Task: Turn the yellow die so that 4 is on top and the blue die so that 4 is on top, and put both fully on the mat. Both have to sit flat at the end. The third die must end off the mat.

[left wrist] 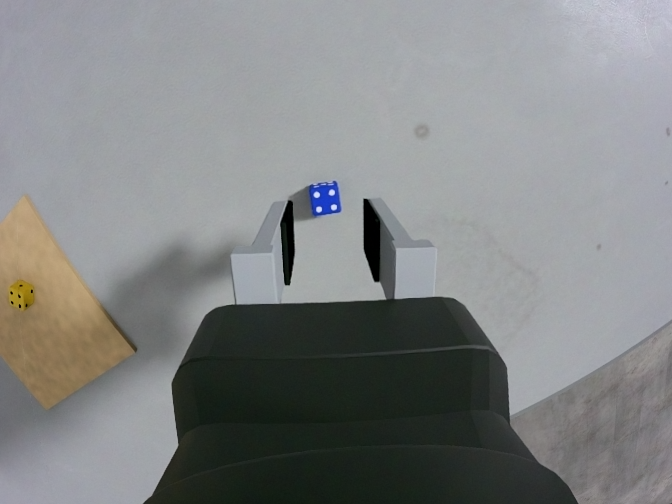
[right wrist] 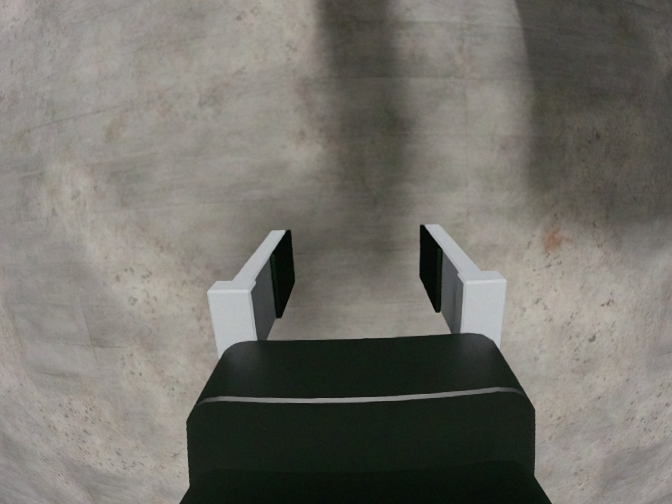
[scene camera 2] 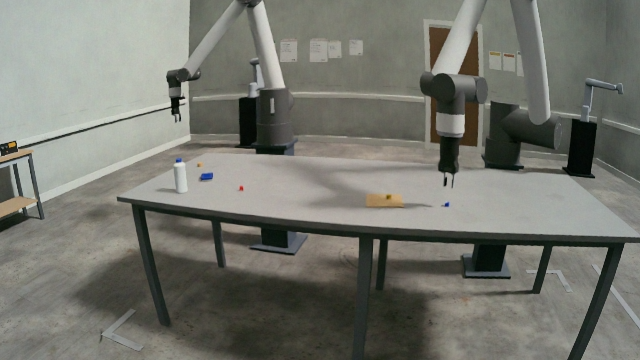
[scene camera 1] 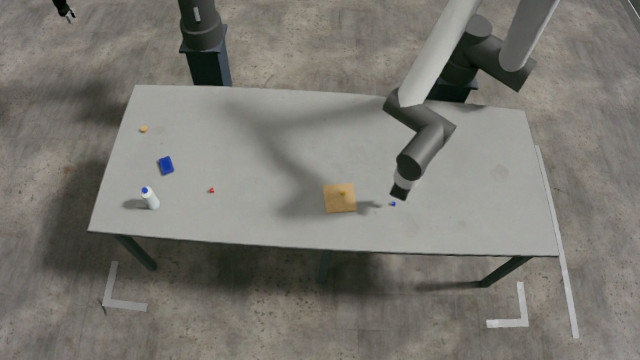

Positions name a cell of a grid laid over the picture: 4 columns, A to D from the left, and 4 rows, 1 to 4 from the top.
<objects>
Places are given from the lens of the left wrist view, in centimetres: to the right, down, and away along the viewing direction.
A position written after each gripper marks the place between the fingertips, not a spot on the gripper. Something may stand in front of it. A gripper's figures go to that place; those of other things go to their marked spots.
left gripper (left wrist: B2): 0, -1, 17
tan mat (left wrist: A3): -21, 7, 26
</objects>
